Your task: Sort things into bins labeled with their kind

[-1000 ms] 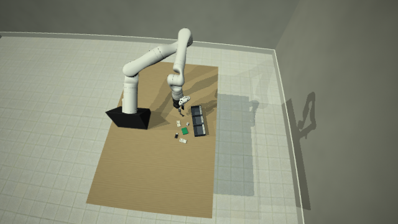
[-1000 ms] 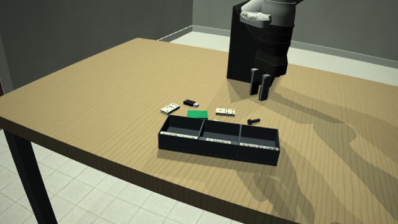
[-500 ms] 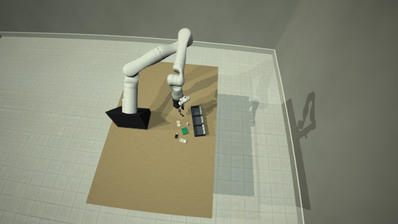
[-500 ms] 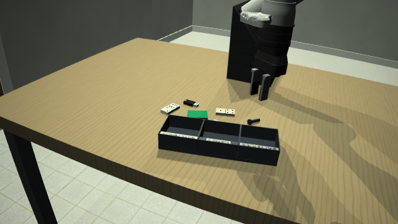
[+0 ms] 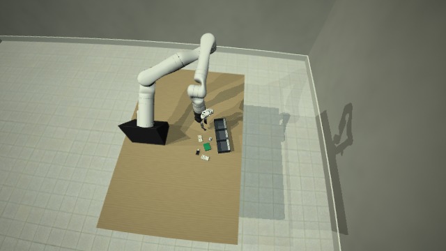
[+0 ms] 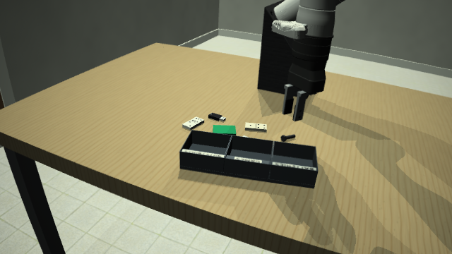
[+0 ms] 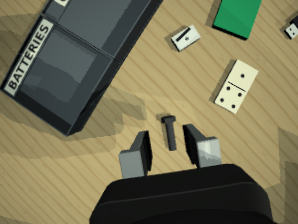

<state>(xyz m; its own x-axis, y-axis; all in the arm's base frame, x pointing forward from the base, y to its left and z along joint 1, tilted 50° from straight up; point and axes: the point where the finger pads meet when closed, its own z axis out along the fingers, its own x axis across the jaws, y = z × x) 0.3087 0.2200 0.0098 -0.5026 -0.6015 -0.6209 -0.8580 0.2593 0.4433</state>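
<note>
Right now my hand is 70 mm above the black bolt. Also, from my hand: domino (80 mm to the right, 70 mm below, 10 mm behind); then black three-part bin (140 mm ahead, 60 mm below, 40 mm to the right); then small white thing (70 mm to the right, 70 mm below, 60 mm ahead).
</note>
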